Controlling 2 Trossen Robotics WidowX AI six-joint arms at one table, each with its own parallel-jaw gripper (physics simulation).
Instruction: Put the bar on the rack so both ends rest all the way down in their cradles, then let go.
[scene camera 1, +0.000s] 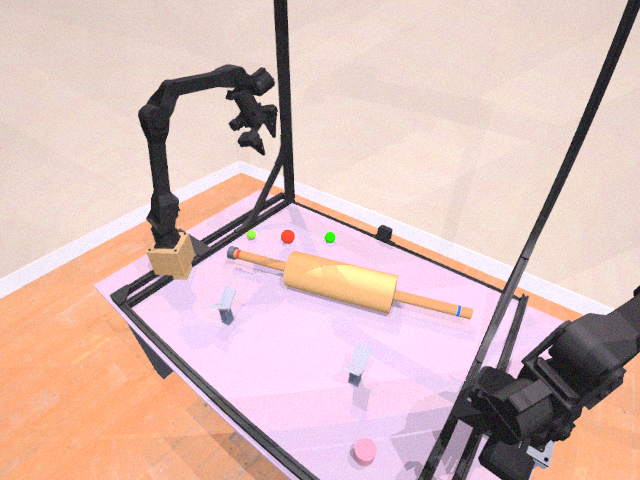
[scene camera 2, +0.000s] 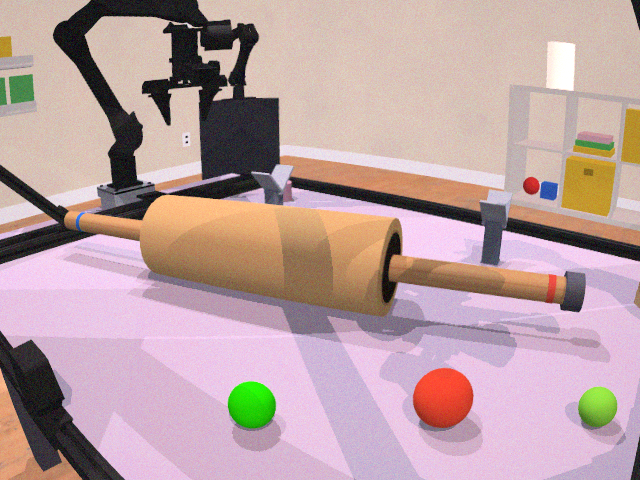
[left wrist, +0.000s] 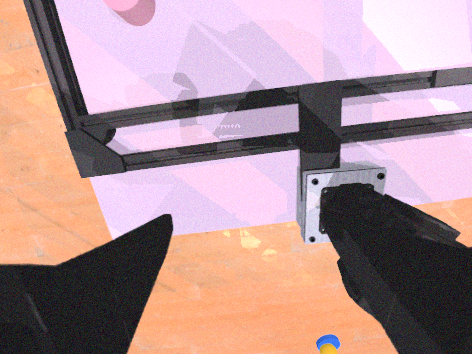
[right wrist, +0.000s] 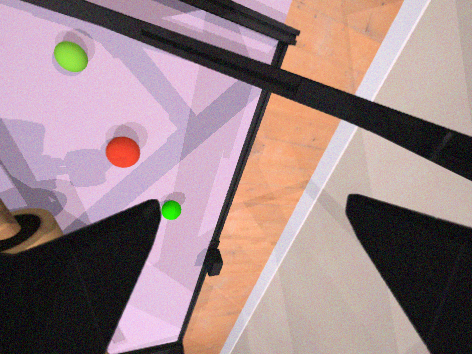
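Pixels of known places: left gripper, fingertip midpoint: (scene camera 2: 186, 123) (left wrist: 248, 218); right gripper, fingertip midpoint: (scene camera 1: 269, 146) (right wrist: 252, 205); left arm's base, link origin: (scene camera 2: 125, 185) (left wrist: 344, 208); right arm's base, link origin: (scene camera 1: 167, 241).
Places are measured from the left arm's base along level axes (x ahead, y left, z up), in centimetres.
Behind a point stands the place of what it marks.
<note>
The bar (scene camera 1: 340, 281) @(x 53.6, y -5.7, z 5.0 cm) (scene camera 2: 268, 253) @(x 60.6, y -12.5, z 3.0 cm), a thick tan roller with thin handles, lies on the table beside the rack, clear of both cradles. One handle has a blue band, the other a red band and grey end cap. The rack's two grey cradles, one (scene camera 1: 226, 299) @(x 73.3, y 17.4, z 3.3 cm) (scene camera 2: 495, 206) @(x 74.3, y 15.3, z 4.9 cm) nearer the right arm and the other (scene camera 1: 357, 359) @(x 37.2, y 9.8, z 3.1 cm) (scene camera 2: 273, 180) @(x 38.9, y 8.6, z 4.2 cm) nearer the left arm, are empty. My left gripper (scene camera 2: 187, 119) @(x 6.9, y 13.0, z 12.1 cm) (left wrist: 248, 218) @(x 6.9, y 13.0, z 12.1 cm) is open and empty, high near its own base; its fingers are hard to see in scene camera 1. My right gripper (scene camera 1: 268, 144) @(x 96.9, y -23.1, z 26.0 cm) (right wrist: 252, 205) @(x 96.9, y -23.1, z 26.0 cm) is open and empty, high above the table's far left.
A light green ball (scene camera 1: 251, 234) @(x 94.7, y -9.3, z -1.5 cm) (scene camera 2: 597, 406) @(x 95.8, y -11.4, z -1.5 cm) (right wrist: 71, 56) @(x 96.1, y -10.4, z -0.9 cm), a red ball (scene camera 1: 287, 236) @(x 83.2, y -15.6, z -0.3 cm) (scene camera 2: 443, 397) @(x 85.2, y -18.7, z -0.3 cm) (right wrist: 123, 152) @(x 85.5, y -17.0, z 0.3 cm) and a green ball (scene camera 1: 329, 237) @(x 72.7, y -25.3, z -1.2 cm) (scene camera 2: 251, 404) @(x 74.5, y -27.5, z -1.1 cm) (right wrist: 171, 210) @(x 74.4, y -26.2, z -0.8 cm) lie beyond the bar. A pink cylinder (scene camera 1: 364, 451) @(x 25.4, y 23.6, z -0.5 cm) stands near the front. Black posts (scene camera 1: 284, 103) @(x 101.1, y -35.2, z 36.7 cm) rise at the table's sides.
</note>
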